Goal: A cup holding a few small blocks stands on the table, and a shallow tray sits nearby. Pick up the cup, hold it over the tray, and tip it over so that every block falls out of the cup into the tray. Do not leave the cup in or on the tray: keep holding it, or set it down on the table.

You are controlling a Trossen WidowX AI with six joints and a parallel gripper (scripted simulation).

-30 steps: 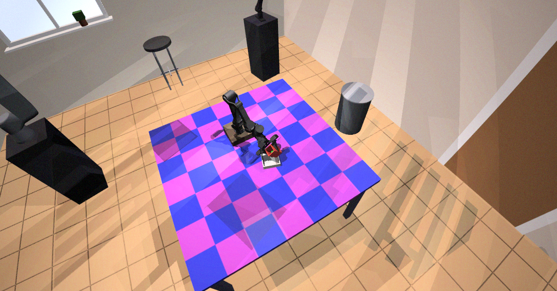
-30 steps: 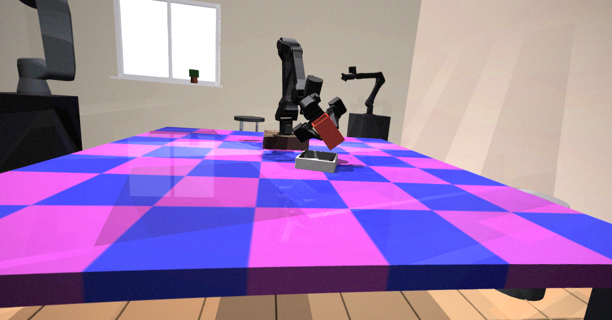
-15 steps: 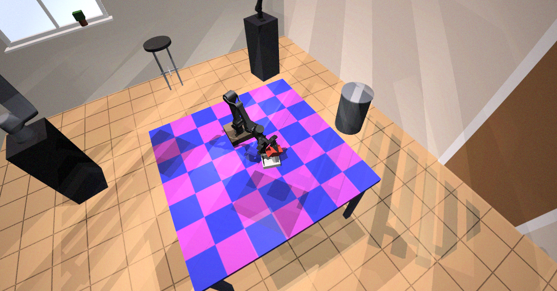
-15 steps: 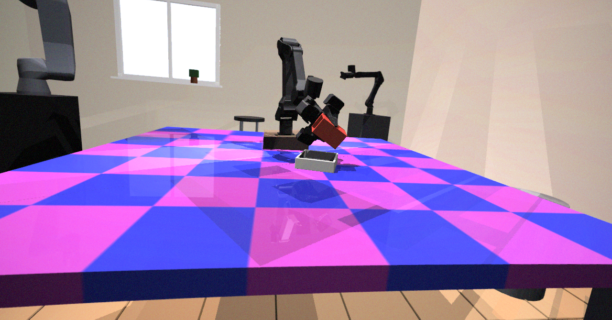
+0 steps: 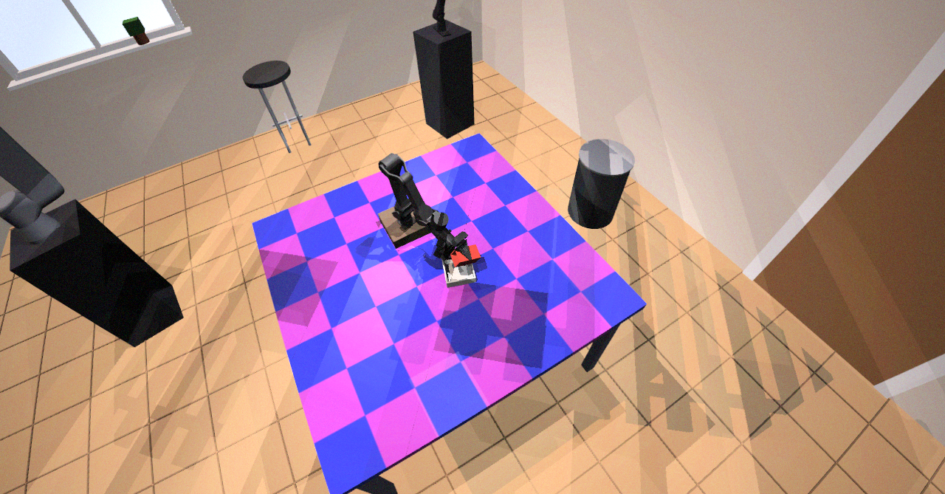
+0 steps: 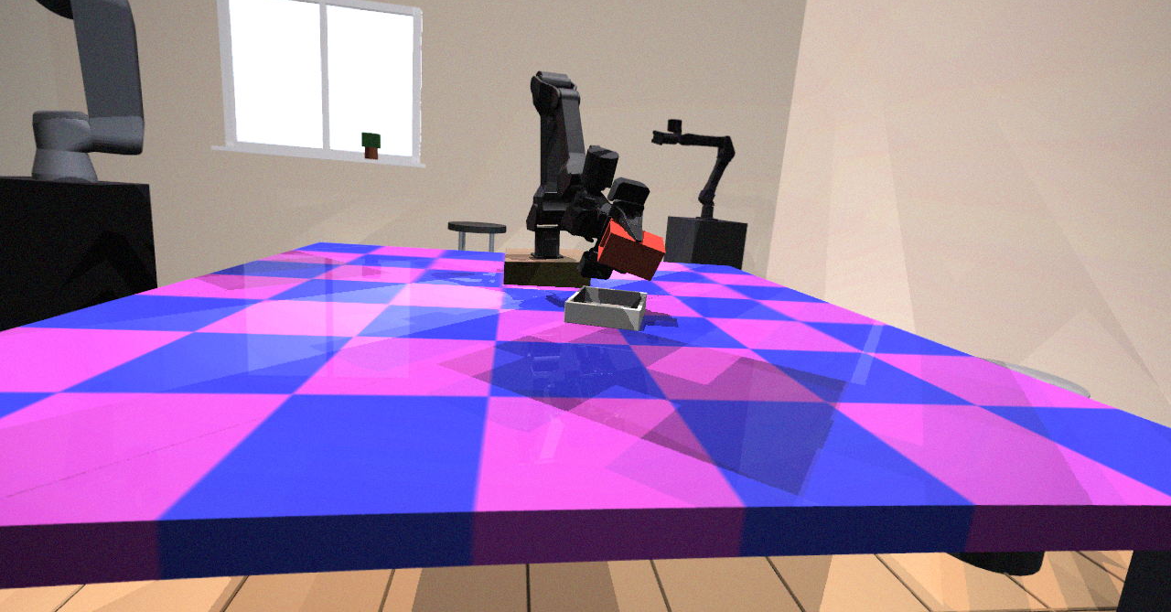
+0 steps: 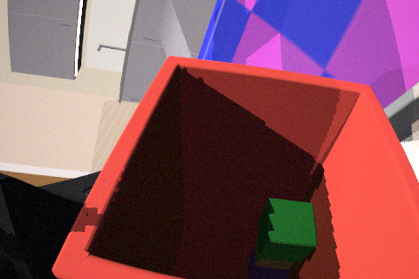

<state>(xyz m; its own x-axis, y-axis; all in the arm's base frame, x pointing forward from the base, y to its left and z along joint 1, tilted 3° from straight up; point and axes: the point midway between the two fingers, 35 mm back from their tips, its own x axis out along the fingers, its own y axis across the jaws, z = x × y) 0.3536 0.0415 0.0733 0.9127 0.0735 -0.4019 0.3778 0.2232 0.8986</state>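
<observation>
Now: gripper tip 2 cm past the green block, 1 cm to the right of it and 1 cm above it. From my gripper tip the other things lie so: red square cup 2 cm behind, 3 cm to the left; then white shallow tray 6 cm behind, 1 cm to the right, 11 cm below.
</observation>
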